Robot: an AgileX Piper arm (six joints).
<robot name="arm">
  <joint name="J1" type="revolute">
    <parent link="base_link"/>
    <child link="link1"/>
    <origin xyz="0 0 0.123"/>
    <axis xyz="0 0 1"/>
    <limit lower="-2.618" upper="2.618"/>
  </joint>
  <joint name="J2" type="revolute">
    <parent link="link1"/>
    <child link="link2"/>
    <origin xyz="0 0 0"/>
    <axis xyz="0 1 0"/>
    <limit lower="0" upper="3.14"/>
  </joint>
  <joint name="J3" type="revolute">
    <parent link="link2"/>
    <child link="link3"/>
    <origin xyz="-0.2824 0 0.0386"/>
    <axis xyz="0 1 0"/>
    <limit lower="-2.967" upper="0"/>
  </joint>
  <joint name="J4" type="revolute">
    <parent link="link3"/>
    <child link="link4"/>
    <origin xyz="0.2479 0 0.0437"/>
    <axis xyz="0.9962 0 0.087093"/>
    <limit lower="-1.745" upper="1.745"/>
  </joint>
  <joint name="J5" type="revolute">
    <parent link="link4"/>
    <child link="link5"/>
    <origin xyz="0 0 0"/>
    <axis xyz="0 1 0"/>
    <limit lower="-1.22" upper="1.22"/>
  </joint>
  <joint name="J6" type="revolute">
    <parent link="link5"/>
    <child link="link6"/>
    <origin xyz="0.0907 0 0.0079"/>
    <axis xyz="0.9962 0 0.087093"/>
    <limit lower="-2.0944" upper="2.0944"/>
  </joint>
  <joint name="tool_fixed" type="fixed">
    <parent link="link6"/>
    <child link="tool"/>
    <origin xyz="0 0 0" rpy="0 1.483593 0"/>
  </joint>
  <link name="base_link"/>
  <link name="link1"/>
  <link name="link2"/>
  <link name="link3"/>
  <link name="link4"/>
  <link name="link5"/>
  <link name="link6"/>
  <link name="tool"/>
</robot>
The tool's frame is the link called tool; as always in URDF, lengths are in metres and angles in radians.
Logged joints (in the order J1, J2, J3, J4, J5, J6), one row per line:
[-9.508 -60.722 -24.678 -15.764 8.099 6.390]
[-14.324 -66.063 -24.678 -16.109 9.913 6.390]
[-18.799 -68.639 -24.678 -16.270 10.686 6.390]
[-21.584 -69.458 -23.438 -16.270 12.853 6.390]
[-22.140 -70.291 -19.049 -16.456 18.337 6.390]
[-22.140 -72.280 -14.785 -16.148 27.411 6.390]
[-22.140 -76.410 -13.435 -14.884 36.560 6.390]
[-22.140 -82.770 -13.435 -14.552 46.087 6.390]
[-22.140 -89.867 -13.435 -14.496 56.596 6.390]
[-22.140 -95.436 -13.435 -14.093 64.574 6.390]
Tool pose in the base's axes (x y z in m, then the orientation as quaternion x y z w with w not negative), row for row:
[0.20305 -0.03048 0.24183 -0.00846 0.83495 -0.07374 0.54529]
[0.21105 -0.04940 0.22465 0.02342 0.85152 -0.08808 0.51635]
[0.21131 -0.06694 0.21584 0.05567 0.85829 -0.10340 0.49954]
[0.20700 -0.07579 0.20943 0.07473 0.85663 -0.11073 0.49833]
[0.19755 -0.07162 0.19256 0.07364 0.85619 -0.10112 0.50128]
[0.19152 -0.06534 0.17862 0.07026 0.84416 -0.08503 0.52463]
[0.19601 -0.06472 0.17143 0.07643 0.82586 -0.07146 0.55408]
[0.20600 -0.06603 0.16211 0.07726 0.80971 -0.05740 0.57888]
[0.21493 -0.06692 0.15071 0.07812 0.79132 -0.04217 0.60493]
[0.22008 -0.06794 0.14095 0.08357 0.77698 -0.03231 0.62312]
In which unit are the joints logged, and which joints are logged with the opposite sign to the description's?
The joints are logged in degrees. Opposite sign: J2, J5.
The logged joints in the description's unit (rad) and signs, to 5 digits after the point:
[-0.16595 1.05980 -0.43071 -0.27513 -0.14135 0.11153]
[-0.25000 1.15302 -0.43071 -0.28116 -0.17301 0.11153]
[-0.32810 1.19798 -0.43071 -0.28397 -0.18651 0.11153]
[-0.37671 1.21227 -0.40907 -0.28397 -0.22433 0.11153]
[-0.38642 1.22681 -0.33247 -0.28721 -0.32004 0.11153]
[-0.38642 1.26152 -0.25805 -0.28184 -0.47841 0.11153]
[-0.38642 1.33361 -0.23448 -0.25977 -0.63809 0.11153]
[-0.38642 1.44461 -0.23448 -0.25398 -0.80437 0.11153]
[-0.38642 1.56848 -0.23448 -0.25300 -0.98779 0.11153]
[-0.38642 1.66567 -0.23448 -0.24597 -1.12703 0.11153]

